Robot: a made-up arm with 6 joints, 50 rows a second.
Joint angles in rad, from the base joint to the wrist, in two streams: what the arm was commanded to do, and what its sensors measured. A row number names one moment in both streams.
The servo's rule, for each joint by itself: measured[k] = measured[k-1] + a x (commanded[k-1-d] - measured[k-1]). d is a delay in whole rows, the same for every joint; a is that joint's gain. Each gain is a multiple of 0.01, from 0.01 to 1. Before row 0 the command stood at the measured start. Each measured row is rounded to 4 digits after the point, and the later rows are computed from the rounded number. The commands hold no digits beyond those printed.
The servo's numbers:
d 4
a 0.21 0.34 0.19 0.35 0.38 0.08
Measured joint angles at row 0:
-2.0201, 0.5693, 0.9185, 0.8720, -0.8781, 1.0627
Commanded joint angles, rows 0 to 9:
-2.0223, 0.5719, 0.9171, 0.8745, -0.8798, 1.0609
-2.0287, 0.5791, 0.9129, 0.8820, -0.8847, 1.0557
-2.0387, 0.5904, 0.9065, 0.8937, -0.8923, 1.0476
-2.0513, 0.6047, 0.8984, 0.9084, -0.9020, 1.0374
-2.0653, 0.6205, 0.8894, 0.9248, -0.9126, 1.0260
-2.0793, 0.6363, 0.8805, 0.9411, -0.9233, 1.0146
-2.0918, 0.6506, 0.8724, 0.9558, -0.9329, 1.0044
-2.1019, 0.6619, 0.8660, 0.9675, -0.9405, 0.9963
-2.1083, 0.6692, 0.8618, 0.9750, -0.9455, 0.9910
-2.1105, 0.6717, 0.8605, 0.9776, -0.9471, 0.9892
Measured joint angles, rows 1 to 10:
-2.0201, 0.5693, 0.9185, 0.8720, -0.8781, 1.0627
-2.0201, 0.5693, 0.9185, 0.8720, -0.8781, 1.0627
-2.0201, 0.5693, 0.9185, 0.8720, -0.8781, 1.0627
-2.0201, 0.5693, 0.9185, 0.8720, -0.8781, 1.0627
-2.0206, 0.5702, 0.9182, 0.8729, -0.8787, 1.0626
-2.0223, 0.5732, 0.9172, 0.8761, -0.8810, 1.0620
-2.0257, 0.5790, 0.9152, 0.8823, -0.8853, 1.0608
-2.0311, 0.5877, 0.9120, 0.8914, -0.8916, 1.0589
-2.0383, 0.5989, 0.9077, 0.9031, -0.8996, 1.0563
-2.0469, 0.6116, 0.9025, 0.9164, -0.9086, 1.0530

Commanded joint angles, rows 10 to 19:
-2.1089, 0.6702, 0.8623, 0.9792, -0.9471, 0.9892
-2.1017, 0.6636, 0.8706, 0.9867, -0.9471, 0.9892
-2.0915, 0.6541, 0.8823, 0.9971, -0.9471, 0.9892
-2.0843, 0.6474, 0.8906, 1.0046, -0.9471, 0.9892
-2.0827, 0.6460, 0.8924, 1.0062, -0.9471, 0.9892
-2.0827, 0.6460, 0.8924, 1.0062, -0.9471, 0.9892
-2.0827, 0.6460, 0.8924, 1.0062, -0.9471, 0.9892
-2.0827, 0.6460, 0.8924, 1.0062, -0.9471, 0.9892
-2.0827, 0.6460, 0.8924, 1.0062, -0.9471, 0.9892
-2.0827, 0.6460, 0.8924, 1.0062, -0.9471, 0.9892
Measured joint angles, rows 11 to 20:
-2.0563, 0.6249, 0.8968, 0.9302, -0.9178, 1.0491
-2.0659, 0.6375, 0.8909, 0.9433, -0.9264, 1.0449
-2.0748, 0.6483, 0.8854, 0.9544, -0.9337, 1.0406
-2.0823, 0.6563, 0.8807, 0.9625, -0.9388, 1.0365
-2.0879, 0.6610, 0.8772, 0.9683, -0.9420, 1.0327
-2.0908, 0.6619, 0.8759, 0.9747, -0.9439, 1.0292
-2.0909, 0.6592, 0.8771, 0.9825, -0.9451, 1.0260
-2.0895, 0.6552, 0.8797, 0.9902, -0.9459, 1.0231
-2.0881, 0.6521, 0.8821, 0.9958, -0.9464, 1.0204
-2.0870, 0.6500, 0.8841, 0.9994, -0.9467, 1.0179

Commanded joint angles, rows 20 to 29:
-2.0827, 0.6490, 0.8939, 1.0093, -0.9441, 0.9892
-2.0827, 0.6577, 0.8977, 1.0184, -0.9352, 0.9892
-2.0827, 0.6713, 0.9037, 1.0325, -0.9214, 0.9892
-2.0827, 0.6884, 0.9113, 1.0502, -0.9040, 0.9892
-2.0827, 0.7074, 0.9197, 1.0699, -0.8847, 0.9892
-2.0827, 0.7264, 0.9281, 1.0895, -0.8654, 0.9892
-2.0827, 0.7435, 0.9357, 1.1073, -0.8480, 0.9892
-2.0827, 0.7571, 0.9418, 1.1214, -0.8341, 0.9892
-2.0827, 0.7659, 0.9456, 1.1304, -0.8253, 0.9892
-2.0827, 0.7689, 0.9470, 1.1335, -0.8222, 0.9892
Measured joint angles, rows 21 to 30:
-2.0861, 0.6486, 0.8857, 1.0018, -0.9469, 1.0156
-2.0854, 0.6477, 0.8870, 1.0033, -0.9470, 1.0135
-2.0848, 0.6471, 0.8880, 1.0043, -0.9470, 1.0116
-2.0844, 0.6467, 0.8888, 1.0050, -0.9470, 1.0098
-2.0840, 0.6475, 0.8898, 1.0065, -0.9459, 1.0082
-2.0837, 0.6510, 0.8913, 1.0107, -0.9418, 1.0067
-2.0835, 0.6579, 0.8937, 1.0183, -0.9340, 1.0053
-2.0833, 0.6683, 0.8970, 1.0295, -0.9226, 1.0040
-2.0832, 0.6816, 0.9013, 1.0436, -0.9082, 1.0028
-2.0831, 0.6968, 0.9064, 1.0597, -0.8919, 1.0017

